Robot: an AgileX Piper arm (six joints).
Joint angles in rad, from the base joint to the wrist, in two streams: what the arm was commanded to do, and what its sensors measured. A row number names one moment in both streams.
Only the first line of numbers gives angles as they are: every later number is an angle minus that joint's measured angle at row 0.
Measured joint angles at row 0:
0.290 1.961 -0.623 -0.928 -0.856 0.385
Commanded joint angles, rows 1 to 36:
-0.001 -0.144 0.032 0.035 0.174 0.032
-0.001 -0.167 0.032 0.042 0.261 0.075
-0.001 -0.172 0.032 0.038 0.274 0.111
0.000 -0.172 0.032 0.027 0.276 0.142
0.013 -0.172 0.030 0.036 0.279 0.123
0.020 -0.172 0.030 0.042 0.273 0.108
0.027 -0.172 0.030 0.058 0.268 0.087
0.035 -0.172 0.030 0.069 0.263 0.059
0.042 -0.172 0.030 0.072 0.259 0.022
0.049 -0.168 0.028 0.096 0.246 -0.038
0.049 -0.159 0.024 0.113 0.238 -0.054
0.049 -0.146 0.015 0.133 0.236 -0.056
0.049 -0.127 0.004 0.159 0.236 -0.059
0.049 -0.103 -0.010 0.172 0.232 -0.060
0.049 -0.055 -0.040 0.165 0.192 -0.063
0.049 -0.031 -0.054 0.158 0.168 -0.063
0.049 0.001 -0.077 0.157 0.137 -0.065
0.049 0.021 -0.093 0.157 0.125 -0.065
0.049 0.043 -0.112 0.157 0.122 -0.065
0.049 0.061 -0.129 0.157 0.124 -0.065
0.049 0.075 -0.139 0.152 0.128 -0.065
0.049 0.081 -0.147 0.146 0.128 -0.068
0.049 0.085 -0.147 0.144 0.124 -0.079
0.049 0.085 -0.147 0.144 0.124 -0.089
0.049 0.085 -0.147 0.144 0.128 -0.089
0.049 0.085 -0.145 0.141 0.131 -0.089
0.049 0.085 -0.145 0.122 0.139 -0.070
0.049 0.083 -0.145 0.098 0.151 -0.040
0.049 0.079 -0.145 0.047 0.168 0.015
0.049 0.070 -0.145 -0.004 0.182 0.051
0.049 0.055 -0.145 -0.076 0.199 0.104
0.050 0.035 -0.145 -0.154 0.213 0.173
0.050 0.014 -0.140 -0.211 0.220 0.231
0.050 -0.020 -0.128 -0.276 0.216 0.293
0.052 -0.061 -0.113 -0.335 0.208 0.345
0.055 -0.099 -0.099 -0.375 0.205 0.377
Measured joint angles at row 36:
0.048 0.022 -0.140 -0.159 0.197 0.192
